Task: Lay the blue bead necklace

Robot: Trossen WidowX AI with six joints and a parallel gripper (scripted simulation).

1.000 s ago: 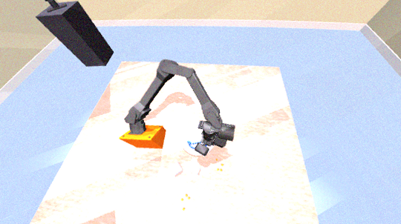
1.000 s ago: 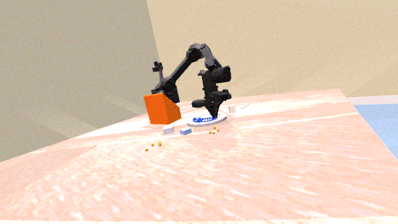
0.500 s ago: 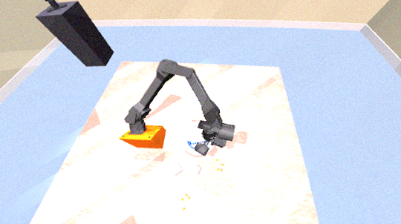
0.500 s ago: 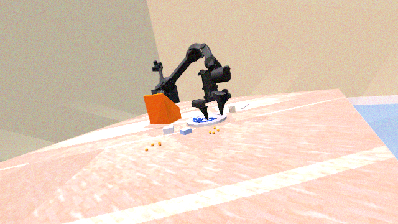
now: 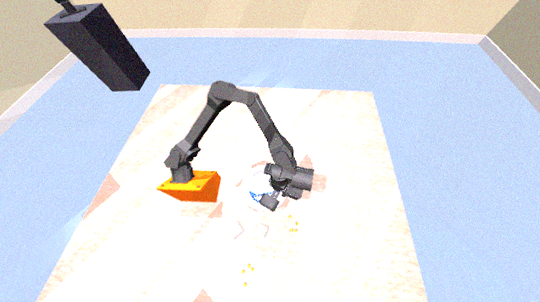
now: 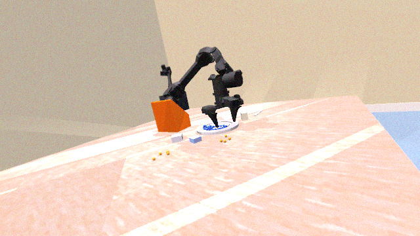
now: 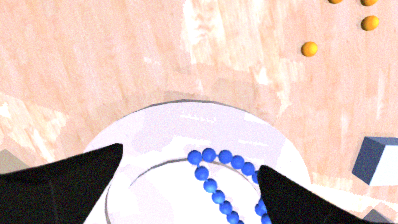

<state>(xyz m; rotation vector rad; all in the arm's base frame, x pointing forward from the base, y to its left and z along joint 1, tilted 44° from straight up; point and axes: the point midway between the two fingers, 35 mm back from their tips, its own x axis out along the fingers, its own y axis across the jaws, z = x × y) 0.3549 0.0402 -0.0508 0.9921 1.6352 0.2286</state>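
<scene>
Right now my gripper tip is 60 mm past the round white bead board, 20 mm to the right of it and 10 mm above it. Also, from my gripper tip: white block 160 mm behind, 150 mm to the right, 10 mm below; then light blue cube 150 mm to the right, 60 mm behind, 10 mm below; then beige cube 160 mm to the left, 30 mm ahead.
</scene>
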